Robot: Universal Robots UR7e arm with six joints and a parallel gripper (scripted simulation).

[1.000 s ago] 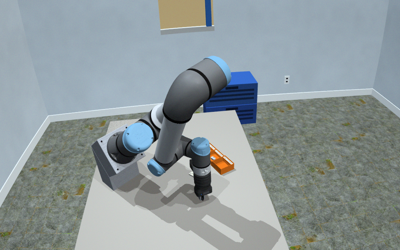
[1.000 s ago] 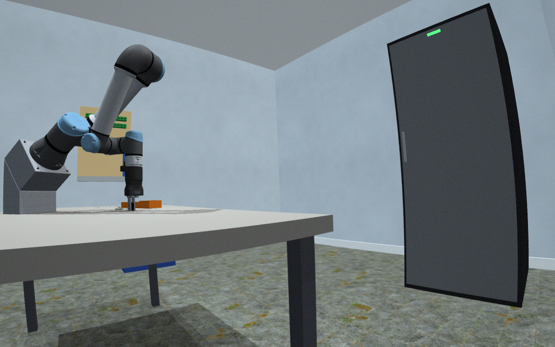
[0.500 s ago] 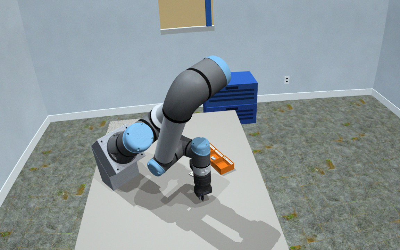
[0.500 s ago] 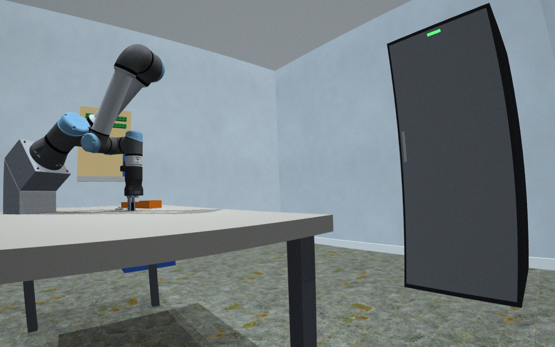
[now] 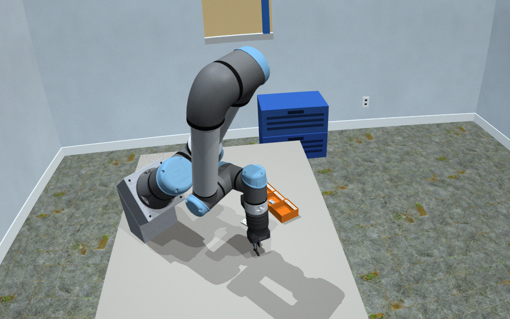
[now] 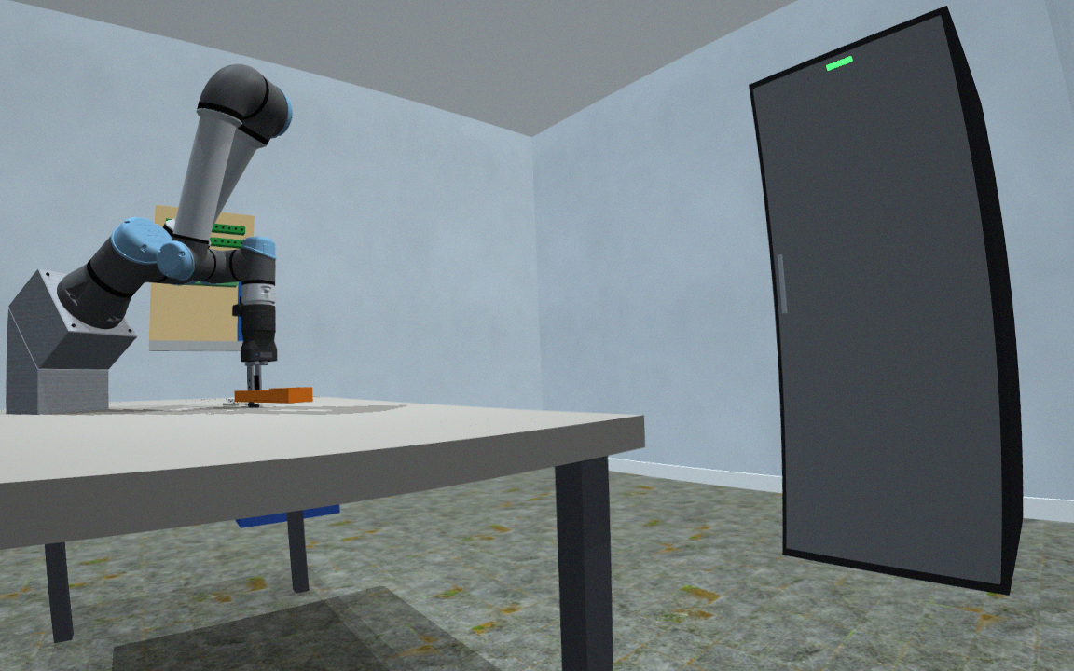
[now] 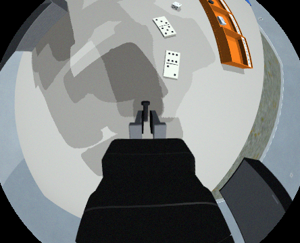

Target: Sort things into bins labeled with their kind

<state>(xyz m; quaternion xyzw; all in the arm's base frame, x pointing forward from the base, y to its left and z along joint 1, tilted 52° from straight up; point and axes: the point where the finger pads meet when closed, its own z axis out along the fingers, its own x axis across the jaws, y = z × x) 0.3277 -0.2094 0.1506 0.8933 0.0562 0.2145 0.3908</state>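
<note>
Now: the black bolt 1 cm to the left of my hand and 5 cm below it. Round my hand: white die (8 cm ahead, 24 cm to the left, 5 cm below); then black nut (19 cm ahead, 31 cm to the left, 5 cm below); then grey piece (19 cm ahead, 23 cm to the left, 4 cm below).
</note>
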